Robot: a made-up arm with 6 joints. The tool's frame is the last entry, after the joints. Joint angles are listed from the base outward. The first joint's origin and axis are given. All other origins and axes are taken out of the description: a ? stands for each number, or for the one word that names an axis. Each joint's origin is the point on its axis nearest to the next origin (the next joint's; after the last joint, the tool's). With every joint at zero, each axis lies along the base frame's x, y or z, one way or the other. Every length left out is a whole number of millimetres.
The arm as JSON. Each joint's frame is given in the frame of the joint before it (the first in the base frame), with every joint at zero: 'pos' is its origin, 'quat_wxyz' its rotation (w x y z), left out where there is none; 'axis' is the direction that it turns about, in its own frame. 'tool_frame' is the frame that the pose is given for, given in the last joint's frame.
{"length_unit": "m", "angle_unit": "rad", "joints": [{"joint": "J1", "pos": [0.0, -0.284, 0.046], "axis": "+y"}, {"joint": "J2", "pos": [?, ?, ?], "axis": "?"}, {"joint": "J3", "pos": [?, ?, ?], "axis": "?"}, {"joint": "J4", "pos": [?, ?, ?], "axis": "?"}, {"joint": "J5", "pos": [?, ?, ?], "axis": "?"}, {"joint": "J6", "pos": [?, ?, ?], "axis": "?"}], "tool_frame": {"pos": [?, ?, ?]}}
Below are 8 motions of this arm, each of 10 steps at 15 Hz.
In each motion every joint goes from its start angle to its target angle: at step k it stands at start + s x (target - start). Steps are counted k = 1, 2, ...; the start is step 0. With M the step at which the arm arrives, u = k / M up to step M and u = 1 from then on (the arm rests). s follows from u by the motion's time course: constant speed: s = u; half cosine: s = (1 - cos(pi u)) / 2; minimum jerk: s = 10 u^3 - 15 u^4 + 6 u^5.
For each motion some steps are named. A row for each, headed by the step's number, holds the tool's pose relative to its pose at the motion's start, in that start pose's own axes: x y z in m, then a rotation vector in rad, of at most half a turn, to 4 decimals.
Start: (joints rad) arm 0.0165 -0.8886 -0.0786 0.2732 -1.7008 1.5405
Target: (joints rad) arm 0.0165 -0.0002 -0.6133 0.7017 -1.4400 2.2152
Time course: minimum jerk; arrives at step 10
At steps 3, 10:
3: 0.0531 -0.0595 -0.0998 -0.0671 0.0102 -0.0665
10: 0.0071 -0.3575 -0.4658 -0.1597 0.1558 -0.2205

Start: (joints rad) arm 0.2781 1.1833 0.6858 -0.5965 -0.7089 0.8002
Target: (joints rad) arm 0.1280 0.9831 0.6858 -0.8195 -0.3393 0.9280
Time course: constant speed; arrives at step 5
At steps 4, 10:
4: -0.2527 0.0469 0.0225 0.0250 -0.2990 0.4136
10: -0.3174 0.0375 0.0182 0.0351 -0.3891 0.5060

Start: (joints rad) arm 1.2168 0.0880 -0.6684 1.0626 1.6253 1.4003
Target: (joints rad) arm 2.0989 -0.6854 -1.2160 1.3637 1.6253 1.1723
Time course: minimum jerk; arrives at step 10
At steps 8, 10:
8: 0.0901 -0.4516 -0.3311 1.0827 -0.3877 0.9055
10: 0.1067 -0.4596 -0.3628 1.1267 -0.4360 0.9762

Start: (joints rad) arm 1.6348 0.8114 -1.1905 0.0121 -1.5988 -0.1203
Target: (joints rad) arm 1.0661 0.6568 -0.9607 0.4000 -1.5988 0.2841
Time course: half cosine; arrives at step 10
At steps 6, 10:
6: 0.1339 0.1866 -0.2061 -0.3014 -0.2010 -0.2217
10: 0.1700 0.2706 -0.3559 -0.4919 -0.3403 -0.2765

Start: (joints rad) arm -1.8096 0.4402 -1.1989 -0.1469 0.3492 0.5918
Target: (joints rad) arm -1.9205 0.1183 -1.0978 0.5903 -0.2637 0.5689
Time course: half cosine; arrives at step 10
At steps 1, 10:
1: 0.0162 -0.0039 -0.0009 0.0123 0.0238 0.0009
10: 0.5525 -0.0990 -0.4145 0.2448 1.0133 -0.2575

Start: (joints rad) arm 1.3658 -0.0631 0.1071 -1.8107 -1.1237 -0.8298
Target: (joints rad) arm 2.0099 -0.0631 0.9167 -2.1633 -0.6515 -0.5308
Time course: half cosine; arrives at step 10
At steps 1, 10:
1: 0.0120 0.0121 -0.0048 -0.0173 0.0014 -0.0240
10: 0.5494 0.2462 -0.4528 -0.8825 0.3530 -0.4729

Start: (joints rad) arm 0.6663 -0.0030 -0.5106 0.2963 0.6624 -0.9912
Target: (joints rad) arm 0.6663 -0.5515 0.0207 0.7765 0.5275 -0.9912
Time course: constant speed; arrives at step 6
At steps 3, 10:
3: 0.1388 -0.0550 -0.0273 0.0339 0.4775 -0.0957
10: 0.2053 -0.1597 -0.1148 0.1868 0.8984 -0.2133

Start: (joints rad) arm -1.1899 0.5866 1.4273 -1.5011 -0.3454 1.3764
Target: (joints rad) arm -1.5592 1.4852 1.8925 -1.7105 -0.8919 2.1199
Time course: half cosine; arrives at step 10
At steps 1, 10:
1: -0.0013 0.0027 0.0010 -0.0138 -0.0073 -0.0105
10: -0.0163 0.1119 -0.1033 -0.5529 -0.2164 -0.3211

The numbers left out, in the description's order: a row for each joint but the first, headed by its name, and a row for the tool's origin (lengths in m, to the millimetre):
J2: xyz -0.023 0.0 0.073, axis +x
J3: xyz 0.0 -0.203 0.09, axis -z
J4: xyz 0.097 -0.376 0.0, axis +y
J5: xyz 0.073 0.0 0.258, axis -x
J6: xyz 0.0 0.337 0.081, axis -y
tool: xyz 0.052 0.0 0.356

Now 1 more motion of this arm.
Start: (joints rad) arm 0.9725 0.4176 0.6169 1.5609 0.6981 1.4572
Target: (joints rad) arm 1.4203 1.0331 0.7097 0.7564 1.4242 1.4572
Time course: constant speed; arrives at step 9
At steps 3, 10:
3: -0.1154 0.0029 -0.0766 0.0044 -0.0816 0.1267
10: -0.3668 0.1083 -0.2514 -0.1151 -0.1474 0.2553

